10 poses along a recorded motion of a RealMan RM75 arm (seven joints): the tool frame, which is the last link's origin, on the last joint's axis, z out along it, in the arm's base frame.
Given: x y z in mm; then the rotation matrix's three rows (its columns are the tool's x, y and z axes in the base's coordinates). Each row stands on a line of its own.
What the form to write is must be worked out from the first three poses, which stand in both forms.
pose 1, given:
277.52 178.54 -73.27
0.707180 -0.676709 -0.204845
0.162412 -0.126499 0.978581
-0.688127 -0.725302 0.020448
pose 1, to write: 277.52 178.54 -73.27 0.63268 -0.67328 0.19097 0.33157
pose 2, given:
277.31 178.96 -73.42
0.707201 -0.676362 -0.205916
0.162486 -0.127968 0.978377
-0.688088 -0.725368 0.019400
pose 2, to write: 277.31 178.96 -73.42 0.63219 -0.67375 0.19068 0.33173
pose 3, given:
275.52 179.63 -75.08
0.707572 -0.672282 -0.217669
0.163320 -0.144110 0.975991
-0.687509 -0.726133 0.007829
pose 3, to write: 275.52 179.63 -75.08 0.62676 -0.67894 0.18741 0.33330
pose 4, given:
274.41 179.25 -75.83
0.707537 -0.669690 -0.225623
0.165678 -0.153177 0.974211
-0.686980 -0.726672 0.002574
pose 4, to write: 274.41 179.25 -75.83 0.62389 -0.68157 0.18487 0.33474
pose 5, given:
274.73 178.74 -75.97
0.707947 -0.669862 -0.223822
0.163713 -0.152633 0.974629
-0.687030 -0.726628 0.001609
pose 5, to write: 274.73 178.74 -75.97 0.62388 -0.68172 0.18561 0.33403
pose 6, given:
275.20 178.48 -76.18
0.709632 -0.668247 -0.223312
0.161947 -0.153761 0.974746
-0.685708 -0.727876 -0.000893
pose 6, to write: 275.20 178.48 -76.18 0.62349 -0.68269 0.18541 0.33288
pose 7, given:
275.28 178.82 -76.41
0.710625 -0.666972 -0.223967
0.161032 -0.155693 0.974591
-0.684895 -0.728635 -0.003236
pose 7, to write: 275.28 178.82 -76.41 0.62284 -0.68366 0.18501 0.33235
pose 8, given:
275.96 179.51 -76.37
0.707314 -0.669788 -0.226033
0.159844 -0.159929 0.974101
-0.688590 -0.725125 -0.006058
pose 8, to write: 275.96 179.51 -76.37 0.62075 -0.68434 0.18629 0.33412
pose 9, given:
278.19 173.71 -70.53
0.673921 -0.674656 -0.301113
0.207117 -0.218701 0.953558
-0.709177 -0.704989 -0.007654
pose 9, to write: 278.19 173.71 -70.53 0.60157 -0.68925 0.16958 0.36644
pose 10, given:
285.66 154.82 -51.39
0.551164 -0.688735 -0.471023
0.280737 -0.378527 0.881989
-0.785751 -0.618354 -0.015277
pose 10, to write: 285.66 154.82 -51.39 0.53790 -0.69731 0.14628 0.45058
